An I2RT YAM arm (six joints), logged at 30 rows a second.
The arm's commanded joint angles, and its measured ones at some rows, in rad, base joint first. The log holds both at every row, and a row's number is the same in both.
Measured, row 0:
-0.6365 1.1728 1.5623 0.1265 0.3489 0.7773
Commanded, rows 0 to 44:
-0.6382 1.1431 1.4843 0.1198 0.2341 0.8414
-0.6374 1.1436 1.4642 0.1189 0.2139 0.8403
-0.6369 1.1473 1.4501 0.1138 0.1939 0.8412
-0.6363 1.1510 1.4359 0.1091 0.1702 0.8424
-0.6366 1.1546 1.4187 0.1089 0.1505 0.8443
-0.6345 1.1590 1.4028 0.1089 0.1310 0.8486
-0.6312 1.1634 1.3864 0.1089 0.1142 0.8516
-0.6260 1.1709 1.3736 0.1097 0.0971 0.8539
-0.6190 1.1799 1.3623 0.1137 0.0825 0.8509
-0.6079 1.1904 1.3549 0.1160 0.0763 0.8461
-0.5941 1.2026 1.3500 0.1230 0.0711 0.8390
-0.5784 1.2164 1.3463 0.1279 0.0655 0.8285
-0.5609 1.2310 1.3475 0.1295 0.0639 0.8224
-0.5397 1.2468 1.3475 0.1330 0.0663 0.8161
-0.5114 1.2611 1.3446 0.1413 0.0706 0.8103
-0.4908 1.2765 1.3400 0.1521 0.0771 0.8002
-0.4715 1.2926 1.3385 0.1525 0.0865 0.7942
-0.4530 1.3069 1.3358 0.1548 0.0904 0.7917
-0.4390 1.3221 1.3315 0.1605 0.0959 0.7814
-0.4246 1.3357 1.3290 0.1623 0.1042 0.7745
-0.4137 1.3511 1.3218 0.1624 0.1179 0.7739
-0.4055 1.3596 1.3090 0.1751 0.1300 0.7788
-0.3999 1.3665 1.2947 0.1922 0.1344 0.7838
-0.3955 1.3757 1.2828 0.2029 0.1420 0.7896
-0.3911 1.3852 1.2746 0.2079 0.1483 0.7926
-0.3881 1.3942 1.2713 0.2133 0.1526 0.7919
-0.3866 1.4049 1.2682 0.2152 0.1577 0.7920
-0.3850 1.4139 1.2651 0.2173 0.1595 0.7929
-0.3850 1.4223 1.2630 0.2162 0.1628 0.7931
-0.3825 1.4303 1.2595 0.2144 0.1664 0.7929
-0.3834 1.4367 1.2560 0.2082 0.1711 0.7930
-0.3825 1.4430 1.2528 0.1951 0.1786 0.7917
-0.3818 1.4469 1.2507 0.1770 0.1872 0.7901
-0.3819 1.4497 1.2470 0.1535 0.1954 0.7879
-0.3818 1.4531 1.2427 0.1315 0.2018 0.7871
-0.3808 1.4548 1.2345 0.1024 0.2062 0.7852
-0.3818 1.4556 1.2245 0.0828 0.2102 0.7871
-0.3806 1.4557 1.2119 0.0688 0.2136 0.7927
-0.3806 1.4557 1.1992 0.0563 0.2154 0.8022
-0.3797 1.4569 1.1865 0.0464 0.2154 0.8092
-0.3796 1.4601 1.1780 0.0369 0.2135 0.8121
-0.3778 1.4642 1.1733 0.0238 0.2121 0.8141
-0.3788 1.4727 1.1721 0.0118 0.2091 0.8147
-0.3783 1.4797 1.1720 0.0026 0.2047 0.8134
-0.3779 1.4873 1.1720 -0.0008 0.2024 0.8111
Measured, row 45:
-0.3874 1.4654 1.1767 0.0315 0.1898 0.8047
